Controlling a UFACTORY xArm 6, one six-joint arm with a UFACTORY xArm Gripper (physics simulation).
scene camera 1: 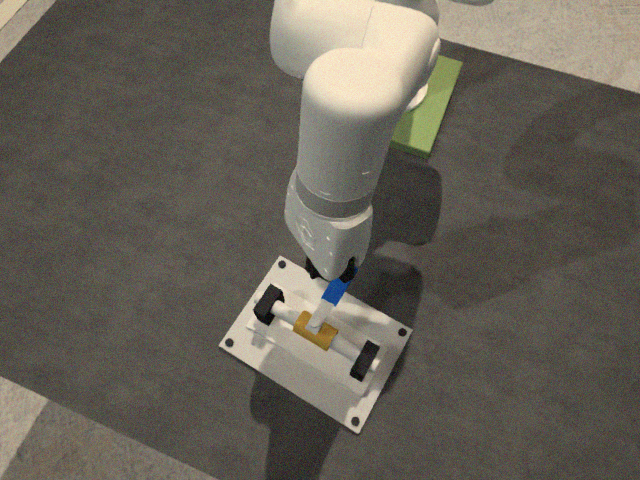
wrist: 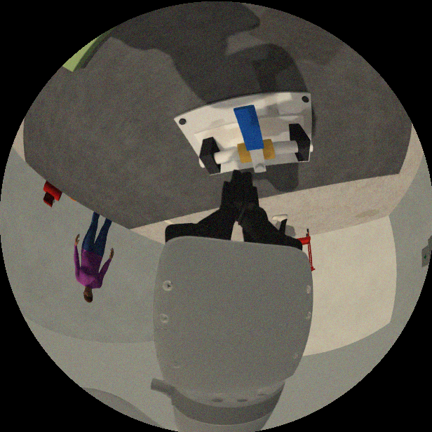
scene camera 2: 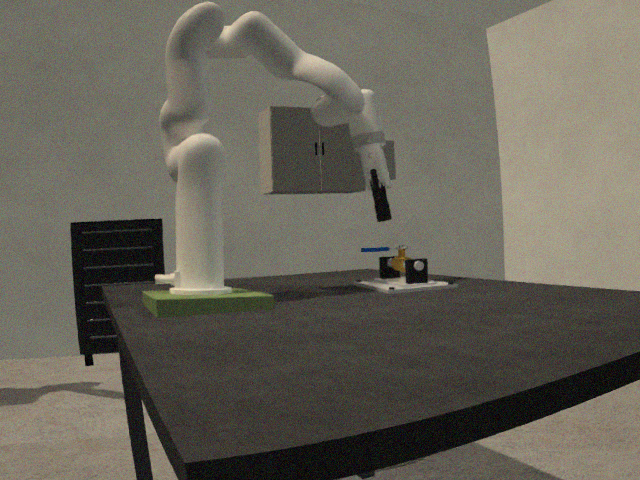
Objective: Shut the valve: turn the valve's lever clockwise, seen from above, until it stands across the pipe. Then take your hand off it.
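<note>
The valve has an orange-brown body on a white pipe, held between two black blocks on a white plate. Its lever, with a blue grip, stands about square across the pipe. Its blue end points toward the robot's base side. My gripper is shut and empty. In the second scene view it hangs above the lever with a visible gap. In the first scene view its fingertips are hidden under the hand.
The arm stands on a green base block on the dark table. A black drawer unit and a wall cabinet stand behind. A person in purple shows in the wrist view.
</note>
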